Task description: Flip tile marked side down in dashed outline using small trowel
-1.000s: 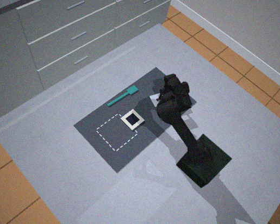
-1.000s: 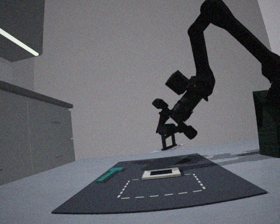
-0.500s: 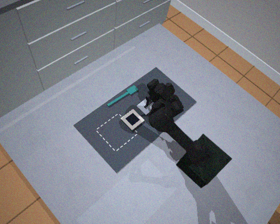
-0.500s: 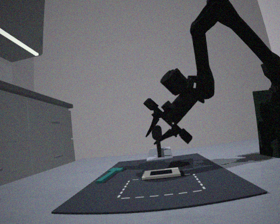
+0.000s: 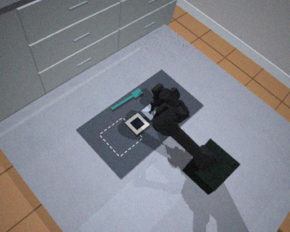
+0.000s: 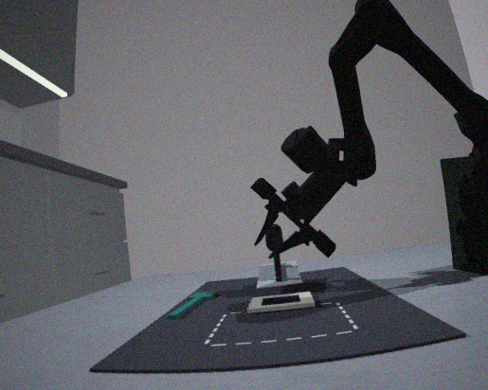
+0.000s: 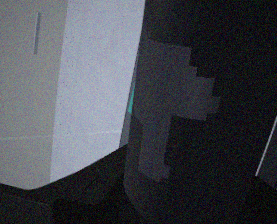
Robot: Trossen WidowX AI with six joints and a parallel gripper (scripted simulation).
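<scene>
Right now the dark mat is 2 cm behind my gripper tip, 8 cm to the left of it and 10 cm below it. The rest, counted from my gripper tip: teal trowel (12 cm ahead, 6 cm to the left, 7 cm below); then white tile (3 cm behind, 14 cm to the left, 7 cm below).
</scene>
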